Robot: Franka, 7 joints.
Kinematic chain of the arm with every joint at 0, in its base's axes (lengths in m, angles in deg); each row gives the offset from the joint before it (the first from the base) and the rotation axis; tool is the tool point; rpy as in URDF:
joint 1: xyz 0 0 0.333 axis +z
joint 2: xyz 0 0 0 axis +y
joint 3: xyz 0 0 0.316 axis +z
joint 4: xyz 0.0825 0 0 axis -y
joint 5: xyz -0.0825 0 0.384 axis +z
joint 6: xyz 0 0 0 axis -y
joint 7: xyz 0.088 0 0 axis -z
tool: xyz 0 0 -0.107 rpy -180 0 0
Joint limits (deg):
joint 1: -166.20..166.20
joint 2: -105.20..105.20
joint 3: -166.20..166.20
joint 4: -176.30..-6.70
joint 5: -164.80..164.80
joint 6: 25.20..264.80
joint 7: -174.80..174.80
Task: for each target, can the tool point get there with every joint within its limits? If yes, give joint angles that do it. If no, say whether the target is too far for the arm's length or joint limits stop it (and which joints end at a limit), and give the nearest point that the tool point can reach.
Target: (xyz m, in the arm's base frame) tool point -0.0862 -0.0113 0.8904
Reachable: yes | joints 1.35 -76.82 12.10 -123.36 61.37 217.97 -8.67
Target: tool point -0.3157 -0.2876 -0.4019
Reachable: no: joint limits stop it (at a limit: joint 2) | nearest point -0.3051 -0.2779 -0.3448 | short by 0.059 m
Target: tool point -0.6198 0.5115 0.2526
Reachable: yes | joints 128.07 88.37 93.21 -21.35 -94.59 86.26 -0.60
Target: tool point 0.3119 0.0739 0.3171
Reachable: yes | joints 81.71 9.82 -85.70 -141.79 44.08 50.20 -129.23
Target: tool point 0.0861 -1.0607 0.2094
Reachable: no: too far | nearest point 0.0689 -0.8494 0.2340 | short by 0.213 m
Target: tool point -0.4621 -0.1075 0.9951
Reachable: yes | joints -100.07 -2.19 -64.22 -57.19 3.77 133.89 82.17
